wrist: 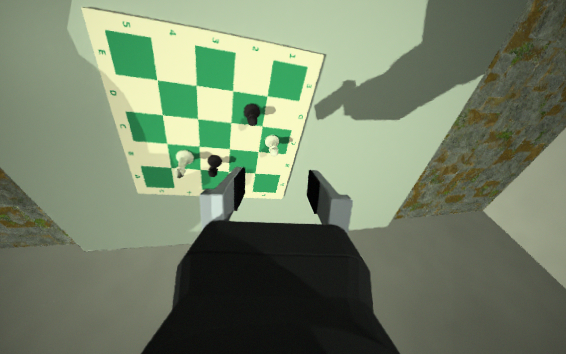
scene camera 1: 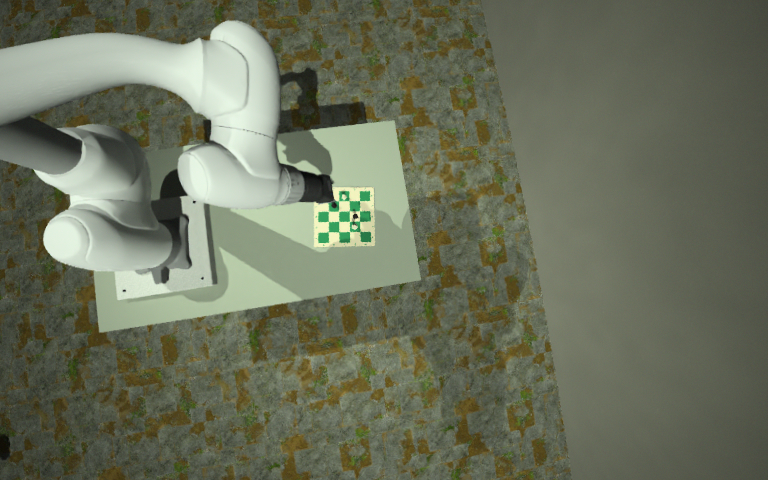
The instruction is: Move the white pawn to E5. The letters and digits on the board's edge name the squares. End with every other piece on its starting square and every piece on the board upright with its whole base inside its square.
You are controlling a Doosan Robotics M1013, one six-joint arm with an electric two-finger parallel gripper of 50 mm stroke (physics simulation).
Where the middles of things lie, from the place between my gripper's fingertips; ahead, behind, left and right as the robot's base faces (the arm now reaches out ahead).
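Labels:
Here is the chessboard [scene camera 1: 332, 226], and measured from it my hand is 6 cm to the left of it, 2 cm short of it and, finally, 12 cm above it.

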